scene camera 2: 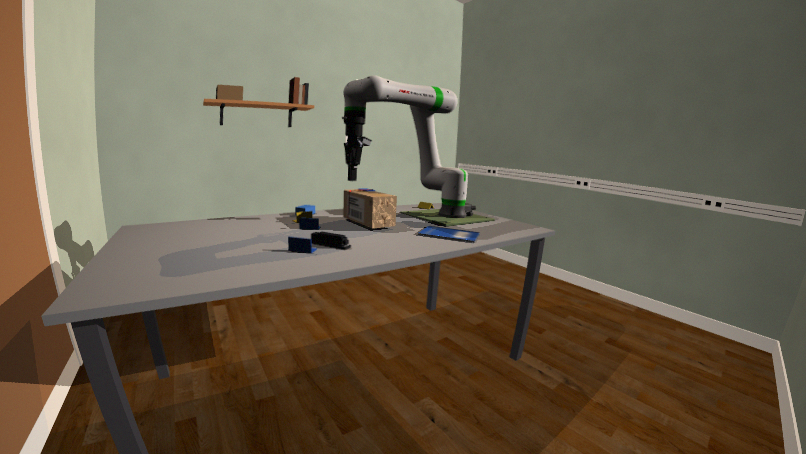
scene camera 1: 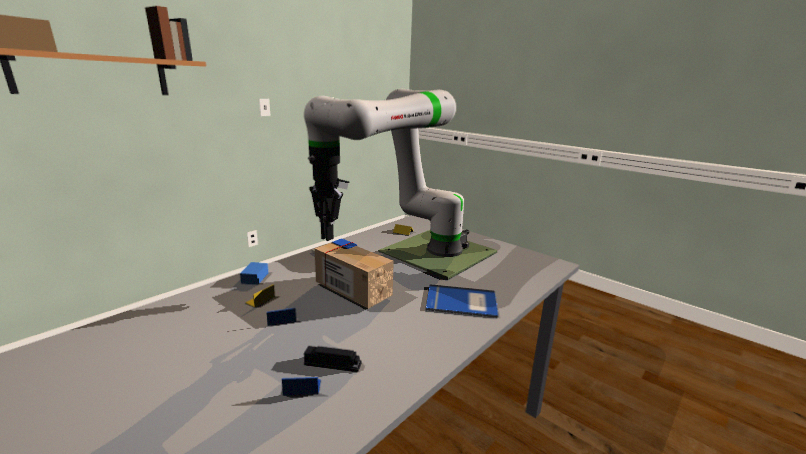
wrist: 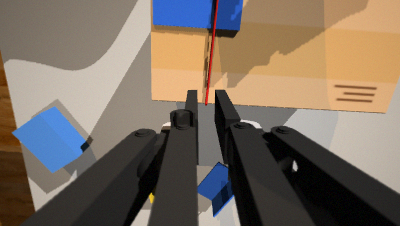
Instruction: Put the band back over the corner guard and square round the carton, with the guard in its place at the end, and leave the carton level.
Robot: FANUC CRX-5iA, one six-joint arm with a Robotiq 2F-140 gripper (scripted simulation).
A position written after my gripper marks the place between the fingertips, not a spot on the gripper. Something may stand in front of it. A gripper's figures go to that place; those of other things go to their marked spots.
Scene:
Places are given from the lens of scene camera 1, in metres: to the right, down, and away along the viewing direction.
my gripper [scene camera 1: 327,238]: -0.25, 0.04, 1.35
brown carton [scene camera 1: 364,277]: -0.12, 0.15, 1.25

